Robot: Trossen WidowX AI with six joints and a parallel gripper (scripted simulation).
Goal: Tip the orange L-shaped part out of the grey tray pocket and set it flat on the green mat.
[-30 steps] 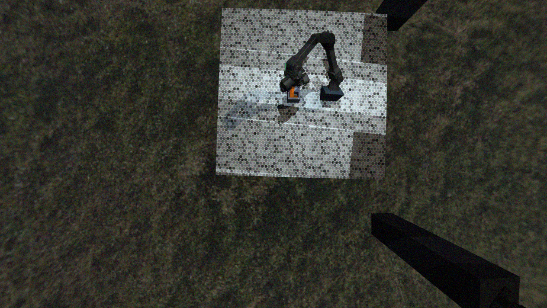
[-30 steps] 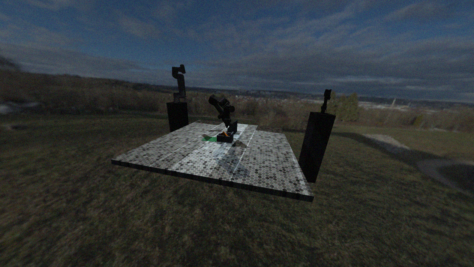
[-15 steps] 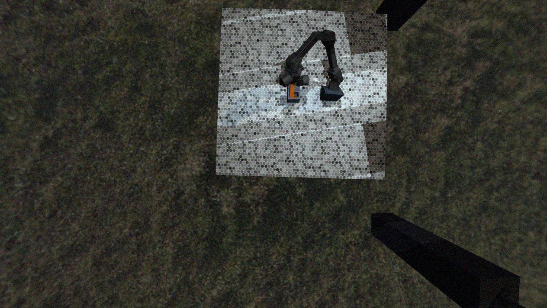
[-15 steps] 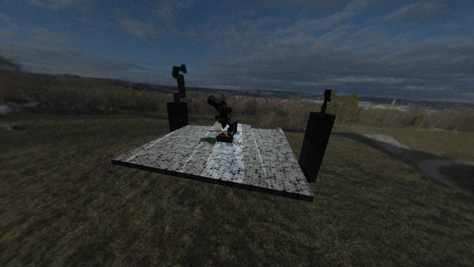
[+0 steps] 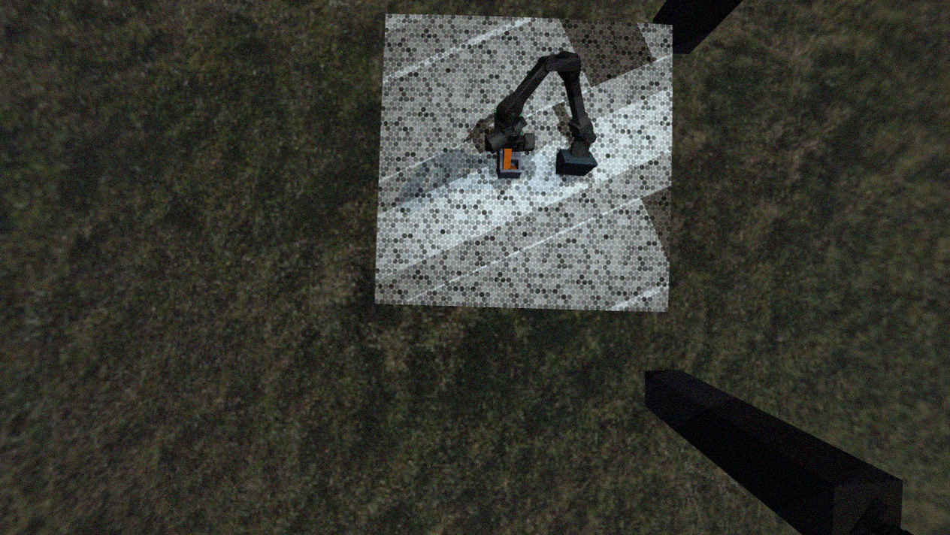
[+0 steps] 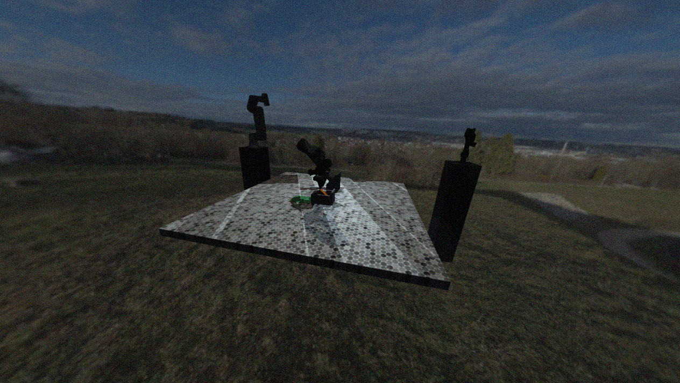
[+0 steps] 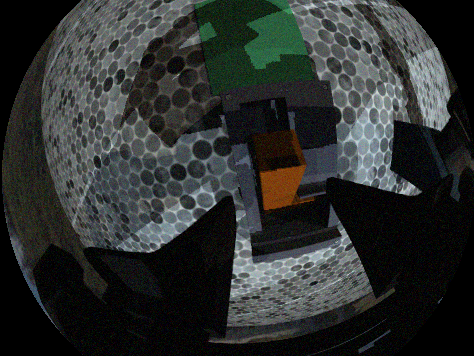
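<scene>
My gripper tip is now 2 cm past the orange L-shaped part, 3 cm to the right of it and 7 cm above it. The rest, counted from my gripper tip: green mat 2 cm behind, 15 cm to the right, 12 cm below.
</scene>
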